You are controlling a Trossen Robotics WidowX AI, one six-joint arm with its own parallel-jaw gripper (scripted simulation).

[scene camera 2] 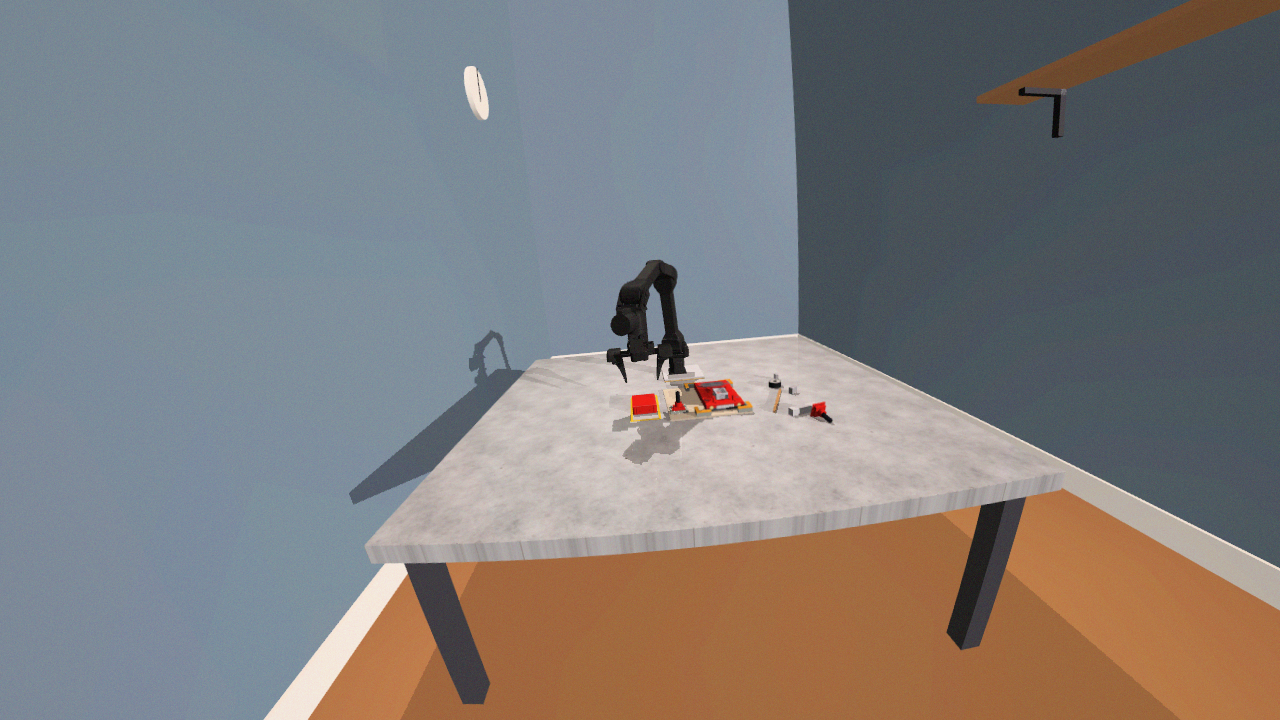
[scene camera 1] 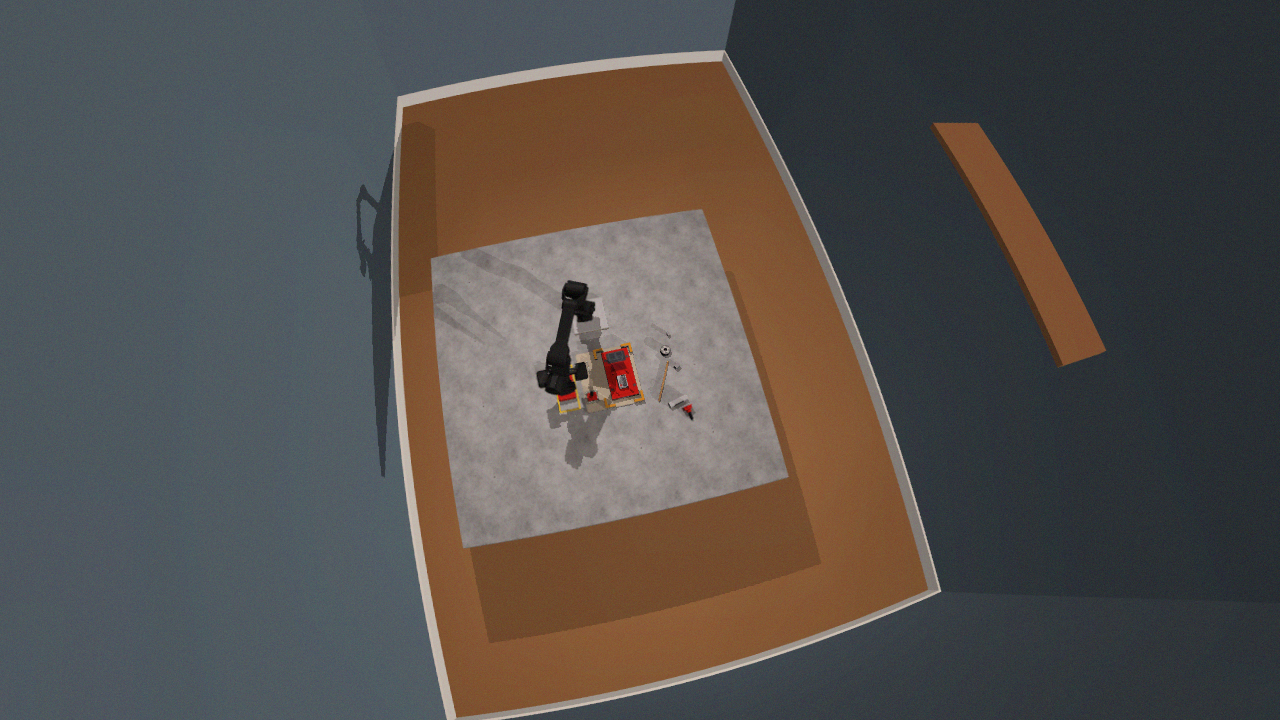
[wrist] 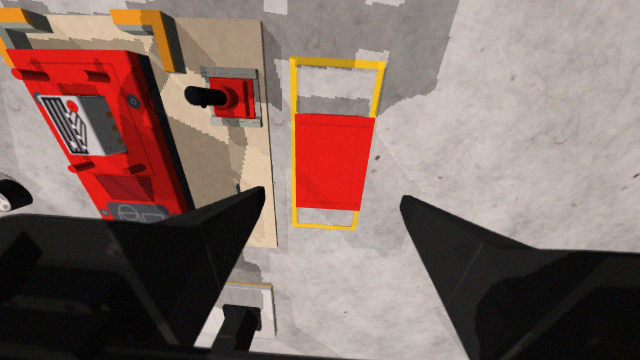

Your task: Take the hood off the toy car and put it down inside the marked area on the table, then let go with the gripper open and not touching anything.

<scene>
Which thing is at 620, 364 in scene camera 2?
My gripper.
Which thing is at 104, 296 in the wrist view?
My gripper.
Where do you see a red hood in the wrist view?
331, 151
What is my gripper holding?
Nothing.
</scene>
